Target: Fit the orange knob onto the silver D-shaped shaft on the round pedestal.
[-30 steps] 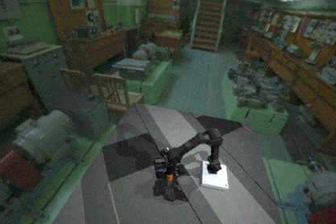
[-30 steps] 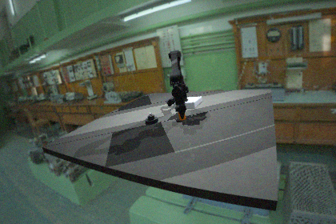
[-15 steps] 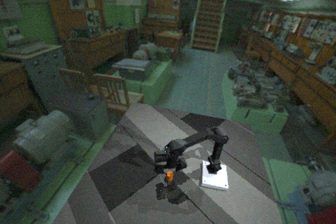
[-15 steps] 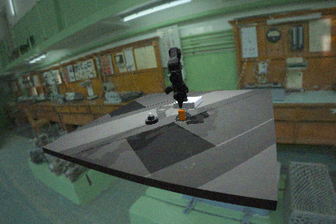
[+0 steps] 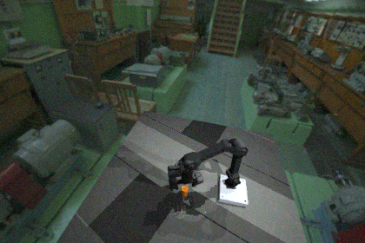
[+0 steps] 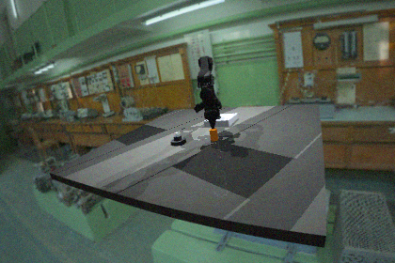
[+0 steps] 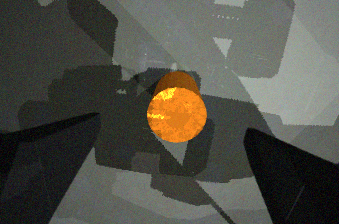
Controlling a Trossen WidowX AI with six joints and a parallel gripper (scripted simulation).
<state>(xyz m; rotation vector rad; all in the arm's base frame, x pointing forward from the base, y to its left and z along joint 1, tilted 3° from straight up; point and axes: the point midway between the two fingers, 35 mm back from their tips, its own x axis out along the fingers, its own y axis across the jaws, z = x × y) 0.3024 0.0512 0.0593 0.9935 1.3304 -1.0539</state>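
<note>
My gripper tip is now 30 mm above the orange knob. Round my gripper tip: silver shaft: 200 mm to the right, 50 mm below, 20 mm ahead.
</note>
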